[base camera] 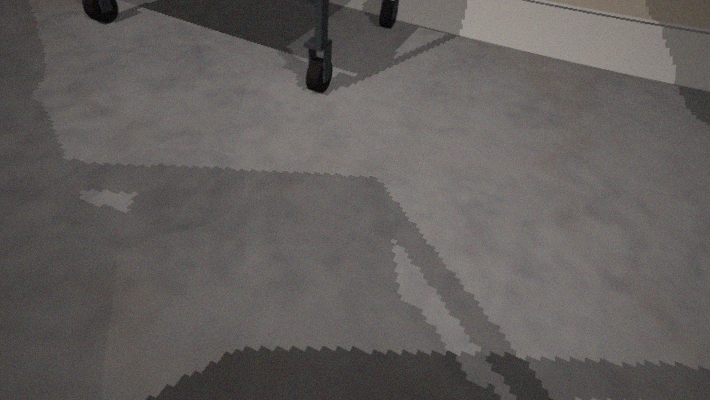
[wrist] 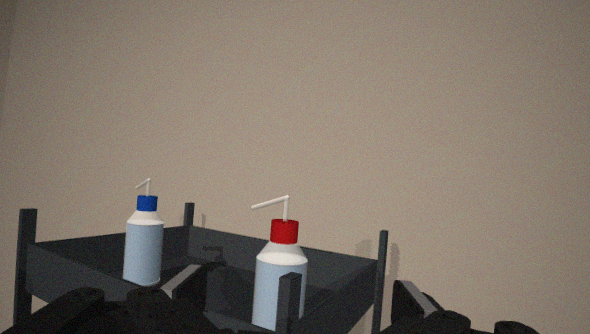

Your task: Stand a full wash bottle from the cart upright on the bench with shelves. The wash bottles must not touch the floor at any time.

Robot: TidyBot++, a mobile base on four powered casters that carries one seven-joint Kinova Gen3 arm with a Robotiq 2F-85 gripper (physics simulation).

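Places are measured from the arm's base along level axes (x left, y back, z up), in millimetres.
Pixels of known places: gripper, fingertip midpoint: (wrist: 298,294).
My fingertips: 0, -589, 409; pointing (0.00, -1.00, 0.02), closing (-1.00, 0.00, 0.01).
For each thing: its top centre in the pictures, then the offset to it from my fingertips, as dx, dy, dz. "spot": a spot on its surface instead. Level surfaces: height alone.
- wash bottle with a blue cap, top centre: (wrist: 146,177) +275, -401, +31
- caster, surface spot: (base camera: 319,74) spot: +9, -111, -768
- grey floor, surface height: dz -806
A wash bottle with a red cap (wrist: 281,280) and bent white spout stands upright in the top tray of the dark grey cart (wrist: 26,270) (base camera: 324,25), behind its near corner post. A wash bottle with a blue cap (wrist: 143,247) stands upright farther left in the same tray. Both bodies look light blue below white shoulders. My gripper (wrist: 298,294) is open, its fingers wide apart; in the wrist view the red-capped bottle shows between them, beyond the fingertips, and neither finger is seen touching it. The bench with shelves does not show in these views.
The cart's near caster (base camera: 319,74) stands on the grey floor (base camera: 225,125) ahead of the base, with two other casters farther back. A beige wall (wrist: 350,100) rises behind the cart, with a white skirting board (base camera: 565,45) at its foot. The cart's corner posts stand above the tray walls.
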